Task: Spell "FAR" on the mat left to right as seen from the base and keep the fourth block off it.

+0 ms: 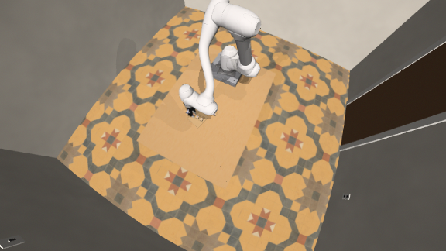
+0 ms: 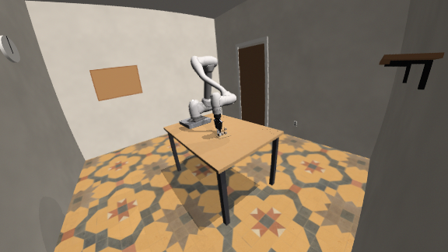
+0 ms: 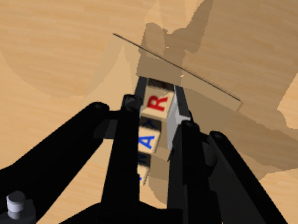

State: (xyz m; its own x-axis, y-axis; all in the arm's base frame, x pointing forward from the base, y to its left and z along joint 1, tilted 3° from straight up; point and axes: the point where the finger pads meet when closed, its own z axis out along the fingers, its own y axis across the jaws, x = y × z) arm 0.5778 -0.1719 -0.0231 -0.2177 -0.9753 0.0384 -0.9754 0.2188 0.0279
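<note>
The R block lies 30 mm below my hand. From my hand the other things lie so: tan mat 10 mm ahead, 40 mm to the left, 40 mm below.
</note>
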